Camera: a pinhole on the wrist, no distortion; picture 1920 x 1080 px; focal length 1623.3 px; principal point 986.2 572.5 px. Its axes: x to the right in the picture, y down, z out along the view. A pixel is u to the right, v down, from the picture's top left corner.
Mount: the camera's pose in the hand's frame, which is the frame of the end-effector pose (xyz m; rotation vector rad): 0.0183 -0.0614 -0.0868 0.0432 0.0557 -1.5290
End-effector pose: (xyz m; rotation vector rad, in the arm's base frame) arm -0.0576 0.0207 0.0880 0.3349 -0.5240 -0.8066
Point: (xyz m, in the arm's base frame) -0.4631 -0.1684 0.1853
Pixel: 1849.4 221.9
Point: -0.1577 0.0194 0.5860
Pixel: 176.8 836.8
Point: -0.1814 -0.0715 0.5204
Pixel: 476.8 946.0
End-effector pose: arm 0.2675 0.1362 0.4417 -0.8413 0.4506 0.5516
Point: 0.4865 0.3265 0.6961
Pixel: 1328.9 759.0
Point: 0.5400 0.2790 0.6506
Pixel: 1545.0 1016.1
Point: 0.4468 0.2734 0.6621
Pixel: 1342.2 683.8
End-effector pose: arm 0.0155 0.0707 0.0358 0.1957 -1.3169 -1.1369
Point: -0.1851 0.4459 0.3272
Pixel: outside the picture
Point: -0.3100 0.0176 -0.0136
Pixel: 1760.1 735.2
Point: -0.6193 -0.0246 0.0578
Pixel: 1758.4 992.9
